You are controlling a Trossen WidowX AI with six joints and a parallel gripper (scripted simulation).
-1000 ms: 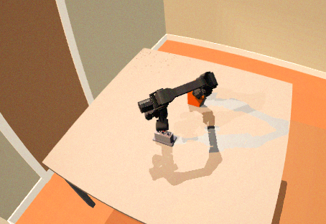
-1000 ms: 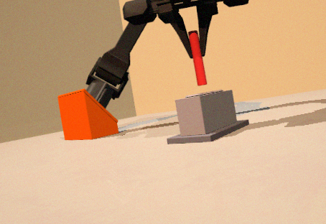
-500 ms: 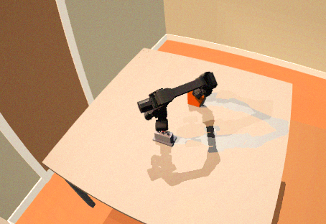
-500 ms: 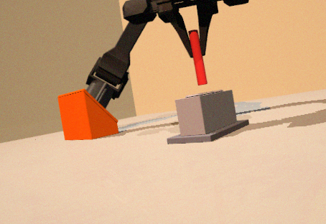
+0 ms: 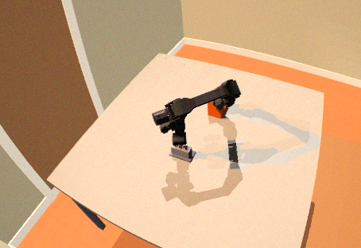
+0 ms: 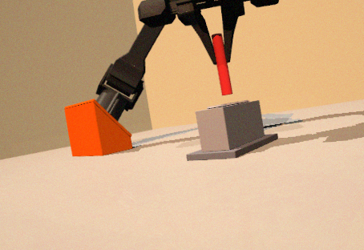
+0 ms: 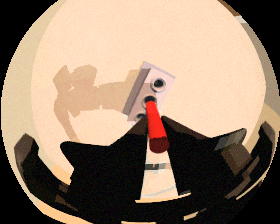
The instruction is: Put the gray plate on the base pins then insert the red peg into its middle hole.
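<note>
The red peg lies right at my gripper tip. Also, from my gripper tip: gray base (100 mm below); then gray plate (70 mm below).
</note>
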